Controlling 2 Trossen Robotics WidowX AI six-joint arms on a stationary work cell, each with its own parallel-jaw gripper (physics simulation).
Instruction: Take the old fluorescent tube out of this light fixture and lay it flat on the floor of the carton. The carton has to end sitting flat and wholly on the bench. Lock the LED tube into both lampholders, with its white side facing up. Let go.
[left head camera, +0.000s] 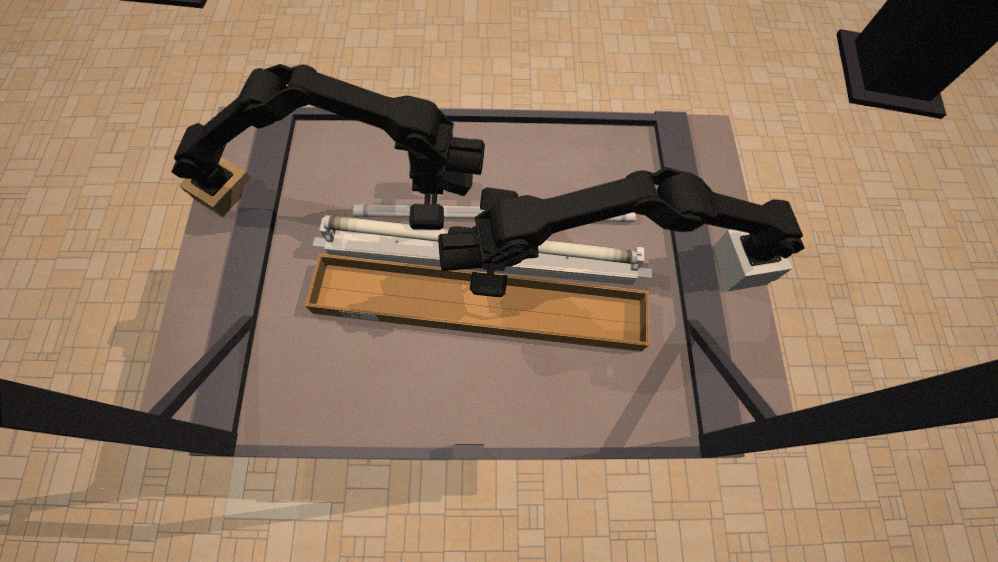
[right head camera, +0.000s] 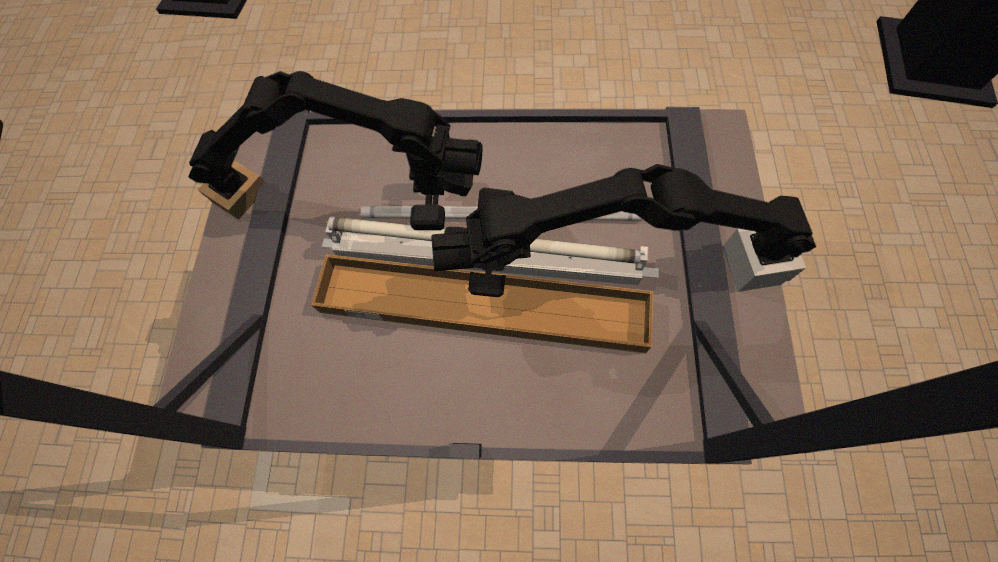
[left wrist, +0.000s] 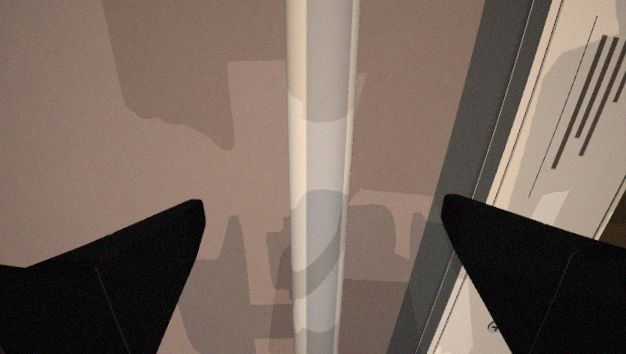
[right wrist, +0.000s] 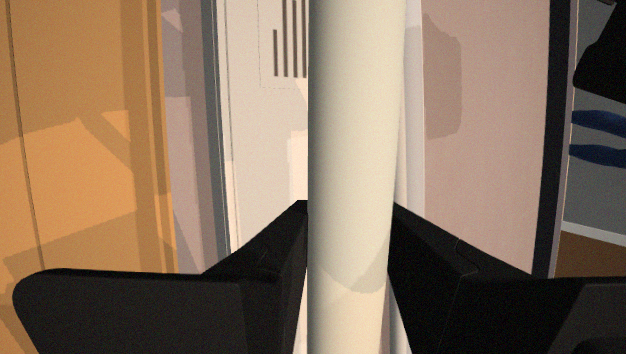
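The old fluorescent tube (left head camera: 384, 228) (right head camera: 384, 228) (right wrist: 355, 125) is cream with darkened ends. It runs along the white fixture (left head camera: 349, 240) (right head camera: 356, 242) (left wrist: 545, 115) (right wrist: 265, 150), its ends at the two lampholders; whether they are seated is too small to tell. My right gripper (right wrist: 344, 212) is shut on this tube near its middle. The LED tube (left head camera: 460, 210) (right head camera: 457, 211) (left wrist: 325, 155) (right wrist: 414, 100) lies behind the fixture, a greyish face showing between paler edges. My left gripper (left wrist: 324, 208) is open above it, with its fingers on either side. The empty carton (left head camera: 391, 296) (right head camera: 579, 310) (right wrist: 60, 175) stands flat on the bench in front of the fixture.
The carton's back wall lies close to the fixture's front edge. Both arms reach over the middle of the bench (left head camera: 419, 390) (right head camera: 419, 390), their wrists close together. A dark frame (left head camera: 233, 335) (right head camera: 247, 335) borders the bench, with slanting braces at the front corners.
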